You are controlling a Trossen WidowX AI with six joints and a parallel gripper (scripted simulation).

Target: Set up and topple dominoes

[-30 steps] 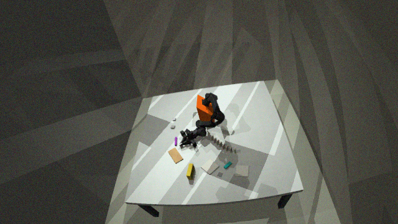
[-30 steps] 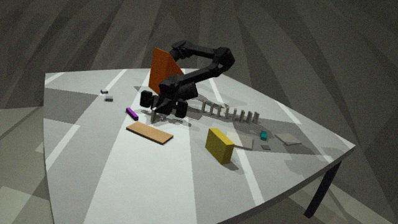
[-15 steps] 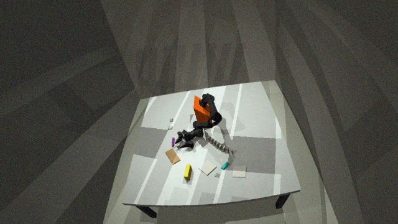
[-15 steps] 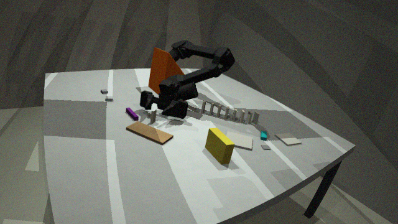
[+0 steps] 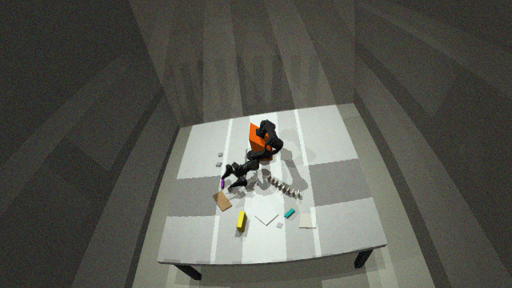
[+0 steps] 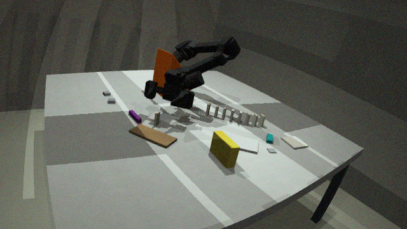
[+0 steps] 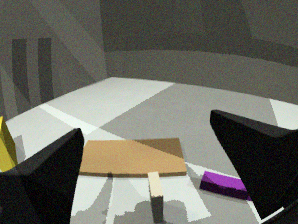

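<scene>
The brown board lies 60 mm ahead of my gripper tip, 50 mm to the right of it and 90 mm below it. Also, from my gripper tip: purple bar 80 mm behind, 50 mm to the right, 90 mm below; then yellow block 250 mm ahead, 80 mm to the left, 60 mm below; then teal piece 230 mm ahead, 350 mm to the left, 90 mm below.
</scene>
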